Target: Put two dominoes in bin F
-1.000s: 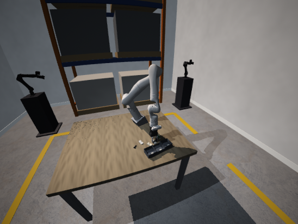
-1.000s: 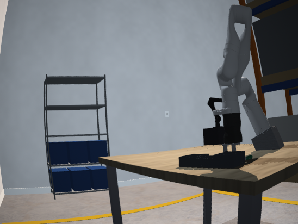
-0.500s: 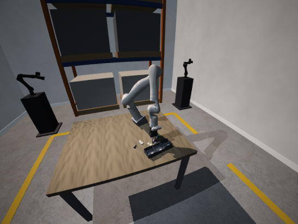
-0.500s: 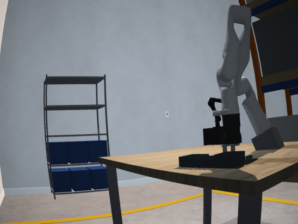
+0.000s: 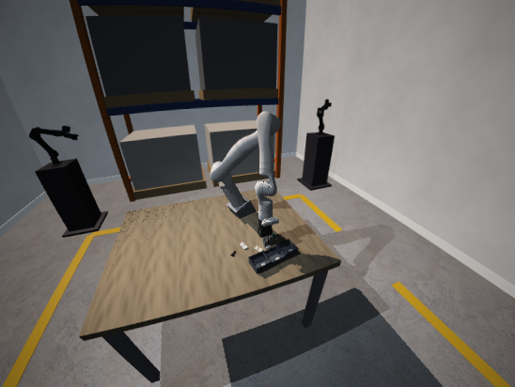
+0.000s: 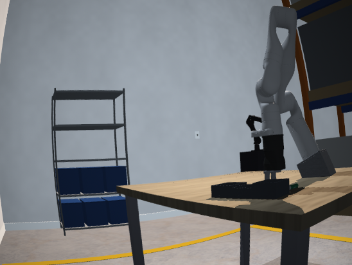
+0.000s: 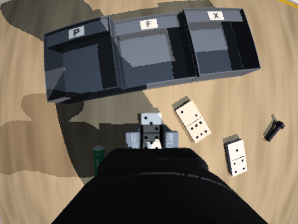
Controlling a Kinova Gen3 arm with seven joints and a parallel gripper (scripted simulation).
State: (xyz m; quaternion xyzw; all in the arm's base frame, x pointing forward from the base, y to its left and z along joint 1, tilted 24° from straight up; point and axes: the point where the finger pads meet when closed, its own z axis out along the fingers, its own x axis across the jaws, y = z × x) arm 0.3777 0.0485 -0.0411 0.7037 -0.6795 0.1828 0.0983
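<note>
The green cylinder is 7 cm to the left of my hand, 4 cm behind it and 1 cm below it. From my hand the other things lie so: dark piece: 20 cm to the right, 1 cm below.
</note>
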